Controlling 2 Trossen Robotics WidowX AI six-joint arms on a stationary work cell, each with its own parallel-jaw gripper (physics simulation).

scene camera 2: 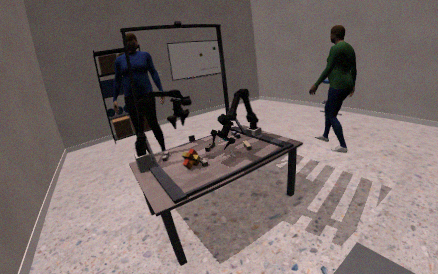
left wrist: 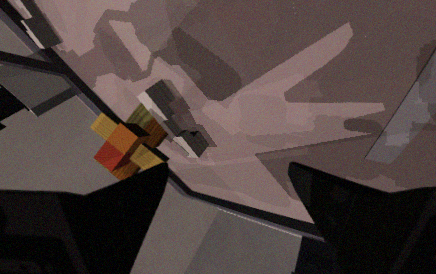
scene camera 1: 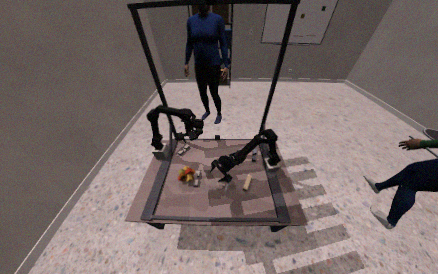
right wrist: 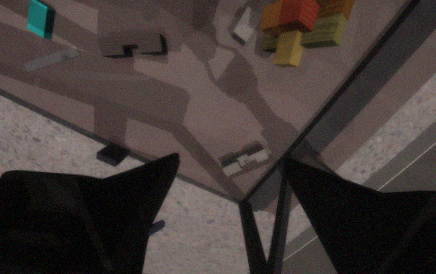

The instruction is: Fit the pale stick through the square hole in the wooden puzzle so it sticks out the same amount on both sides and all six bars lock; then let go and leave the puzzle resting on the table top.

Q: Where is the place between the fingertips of the right gripper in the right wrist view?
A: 231, 160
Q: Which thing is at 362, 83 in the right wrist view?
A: A dark frame.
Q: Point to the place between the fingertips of the left gripper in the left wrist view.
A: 229, 168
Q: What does the left gripper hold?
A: Nothing.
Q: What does the right gripper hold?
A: Nothing.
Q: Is the right gripper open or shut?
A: Open.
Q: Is the left gripper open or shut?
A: Open.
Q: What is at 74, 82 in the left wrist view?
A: A dark frame.
